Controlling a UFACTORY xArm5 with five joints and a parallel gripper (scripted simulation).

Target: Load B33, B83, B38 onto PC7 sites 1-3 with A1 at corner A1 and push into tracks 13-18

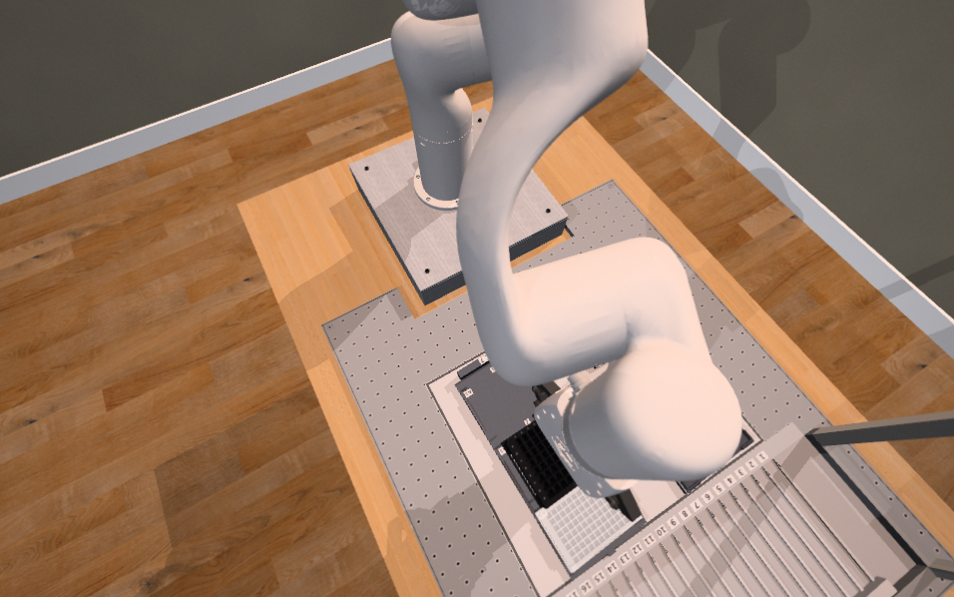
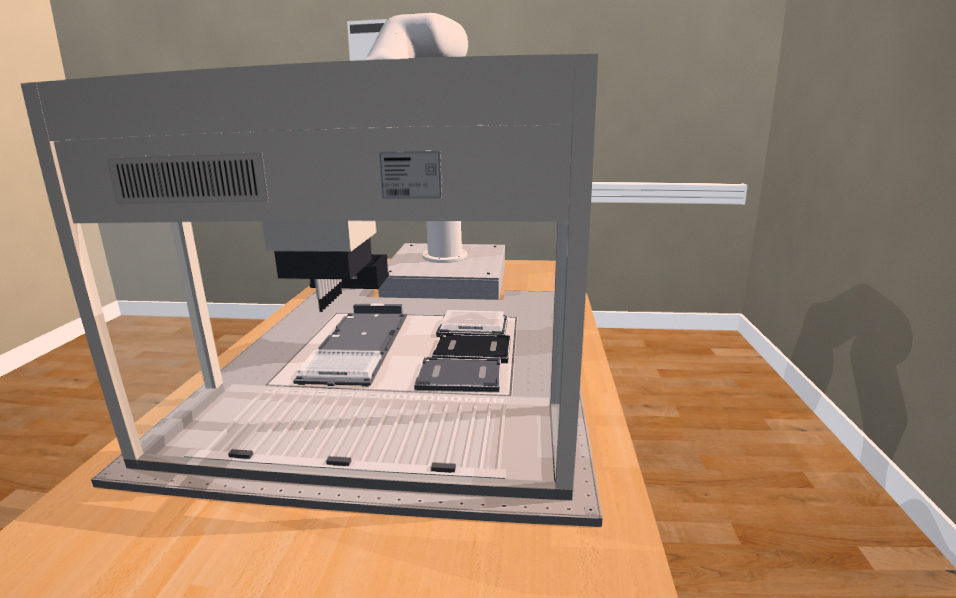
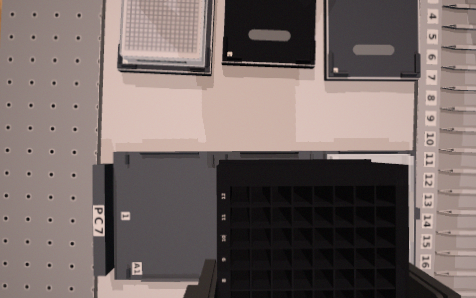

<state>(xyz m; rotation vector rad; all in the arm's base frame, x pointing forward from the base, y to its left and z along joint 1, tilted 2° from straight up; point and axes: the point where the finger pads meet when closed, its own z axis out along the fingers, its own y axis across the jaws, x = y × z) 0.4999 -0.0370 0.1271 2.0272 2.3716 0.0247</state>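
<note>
Right now my hand is 150 mm above the plate carrier PC7 and 10 mm past it. Also, from my hand: black deep-well block B83: 10 mm below; plate nest S3: 230 mm to the left, 160 mm below, 80 mm ahead; plate nest S2: 230 mm to the left, 160 mm below, 30 mm behind.
</note>
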